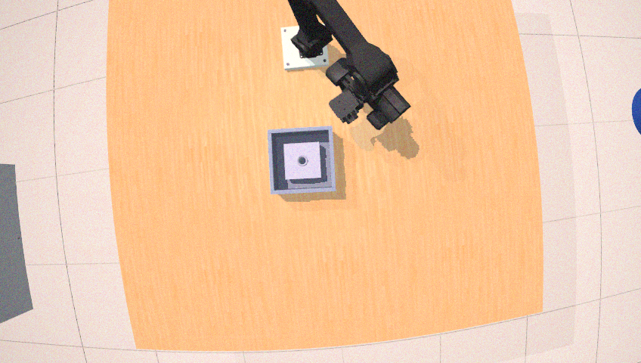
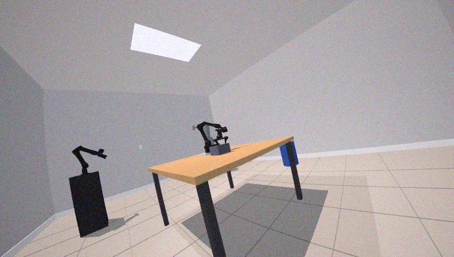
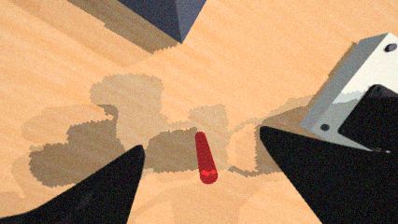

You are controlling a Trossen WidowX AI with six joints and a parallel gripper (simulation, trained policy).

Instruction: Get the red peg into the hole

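Now: gripper tip 3 cm above the red peg, 2 cm to the right of it and 2 cm past it. Also, from my gripper tip: pale plate 16 cm to the right, 12 cm ahead, 3 cm below; then grey-blue box 16 cm to the right, 12 cm ahead, 5 cm below.
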